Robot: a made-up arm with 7 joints.
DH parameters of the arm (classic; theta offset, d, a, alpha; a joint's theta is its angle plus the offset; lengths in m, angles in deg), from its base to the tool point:
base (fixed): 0 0 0 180
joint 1: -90 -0.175 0.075 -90
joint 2: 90 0.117 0.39 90
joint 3: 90 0.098 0.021 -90
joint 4: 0 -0.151 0.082 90
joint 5: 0 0.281 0.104 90
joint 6: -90 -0.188 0.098 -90
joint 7: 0 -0.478 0.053 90
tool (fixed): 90 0.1 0 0
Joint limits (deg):
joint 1: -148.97..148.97
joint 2: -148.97..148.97
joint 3: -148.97..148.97
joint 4: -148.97..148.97
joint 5: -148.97..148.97
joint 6: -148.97..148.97
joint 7: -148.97..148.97
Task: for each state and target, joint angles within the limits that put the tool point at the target. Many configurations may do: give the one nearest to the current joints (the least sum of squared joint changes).
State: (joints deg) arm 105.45 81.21 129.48 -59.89 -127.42 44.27 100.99
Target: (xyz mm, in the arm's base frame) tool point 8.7 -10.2 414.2
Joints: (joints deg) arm 106.46 108.36 128.40 -51.31 -117.53 43.20 88.96
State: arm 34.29 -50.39 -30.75 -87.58 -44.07 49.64 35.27
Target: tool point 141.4 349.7 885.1
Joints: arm 4.58 -2.14 -65.32 -76.36 -56.05 64.61 25.54
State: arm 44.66 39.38 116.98 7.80 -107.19 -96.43 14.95
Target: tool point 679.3 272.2 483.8
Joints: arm 61.30 38.10 107.86 25.77 -108.81 -92.84 14.97
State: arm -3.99 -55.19 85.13 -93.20 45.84 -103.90 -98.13
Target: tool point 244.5 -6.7 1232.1
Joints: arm 6.95 -11.23 101.29 -118.66 52.66 -85.74 -97.88
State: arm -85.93 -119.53 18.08 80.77 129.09 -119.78 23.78
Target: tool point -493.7 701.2 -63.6
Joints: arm -120.19 -111.59 23.10 91.34 123.42 -126.15 18.36
